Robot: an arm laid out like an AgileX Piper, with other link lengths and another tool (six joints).
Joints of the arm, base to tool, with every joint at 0 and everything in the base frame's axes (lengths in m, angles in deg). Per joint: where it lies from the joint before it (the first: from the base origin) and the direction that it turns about. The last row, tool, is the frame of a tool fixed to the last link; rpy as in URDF.
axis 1: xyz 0 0 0.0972 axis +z
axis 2: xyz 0 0 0 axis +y
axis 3: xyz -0.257 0 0.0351 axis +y
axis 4: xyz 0.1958 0 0.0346 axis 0.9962 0 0.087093
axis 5: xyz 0 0 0 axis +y
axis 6: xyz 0.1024 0 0.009 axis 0.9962 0 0.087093
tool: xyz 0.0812 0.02 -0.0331 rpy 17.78 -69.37 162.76
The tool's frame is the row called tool.
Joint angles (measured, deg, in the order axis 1, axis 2, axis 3, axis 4, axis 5, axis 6), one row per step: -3.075, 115.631, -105.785, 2.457, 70.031, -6.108; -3.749, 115.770, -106.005, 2.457, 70.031, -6.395; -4.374, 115.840, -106.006, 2.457, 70.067, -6.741; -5.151, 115.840, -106.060, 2.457, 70.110, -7.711; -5.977, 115.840, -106.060, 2.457, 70.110, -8.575; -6.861, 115.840, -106.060, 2.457, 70.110, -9.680; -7.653, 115.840, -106.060, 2.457, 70.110, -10.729; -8.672, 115.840, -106.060, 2.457, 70.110, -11.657; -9.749, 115.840, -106.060, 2.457, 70.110, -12.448; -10.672, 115.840, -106.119, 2.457, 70.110, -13.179; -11.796, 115.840, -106.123, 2.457, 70.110, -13.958; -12.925, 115.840, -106.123, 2.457, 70.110, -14.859; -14.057, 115.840, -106.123, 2.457, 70.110, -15.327; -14.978, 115.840, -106.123, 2.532, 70.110, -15.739
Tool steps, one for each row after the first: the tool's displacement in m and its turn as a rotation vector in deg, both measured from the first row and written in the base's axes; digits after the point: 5 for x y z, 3 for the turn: 0.00073, -0.00436, -0.00009, -0.080, -0.088, -0.397; 0.00053, -0.00842, -0.00055, -0.165, 0.009, -0.687; 0.00017, -0.01385, -0.00045, -0.420, -0.022, -0.526; -0.00027, -0.01950, -0.00054, -0.648, -0.035, -0.519; -0.00088, -0.02566, -0.00064, -0.939, -0.050, -0.337; -0.00153, -0.03122, -0.00073, -1.215, -0.060, -0.117; -0.00235, -0.03806, -0.00081, -1.460, -0.062, -0.241; -0.00329, -0.04513, -0.00088, -1.669, -0.056, -0.555; -0.00403, -0.05125, -0.00073, -1.873, -0.107, -0.774; -0.00524, -0.05857, -0.00077, -2.080, -0.098, -1.146; -0.00667, -0.06597, -0.00084, -2.318, -0.080, -1.406; -0.00810, -0.07305, -0.00088, -2.442, -0.058, -2.086; -0.00931, -0.07858, -0.00089, -2.479, -0.055, -2.616
